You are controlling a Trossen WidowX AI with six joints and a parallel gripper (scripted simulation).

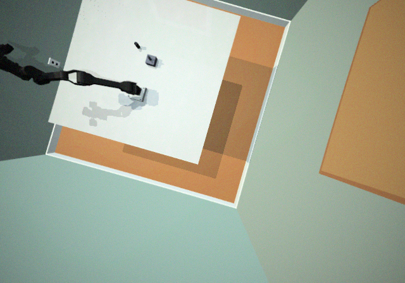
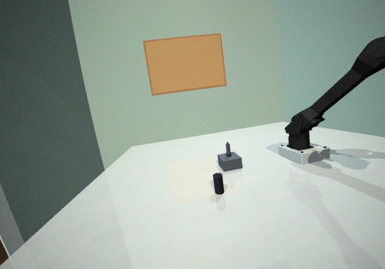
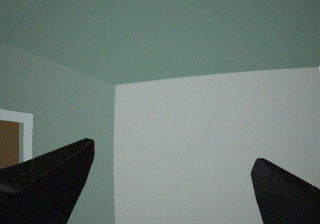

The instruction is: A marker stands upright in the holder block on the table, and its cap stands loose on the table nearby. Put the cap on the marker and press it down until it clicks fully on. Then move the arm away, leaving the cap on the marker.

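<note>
Right now the marker cap is 520 mm below my gripper tip, 450 mm ahead of it and 430 mm to the right of it. From my gripper tip the other things lie so: dark grey holder block: 580 mm to the right, 520 mm below, 370 mm ahead.
</note>
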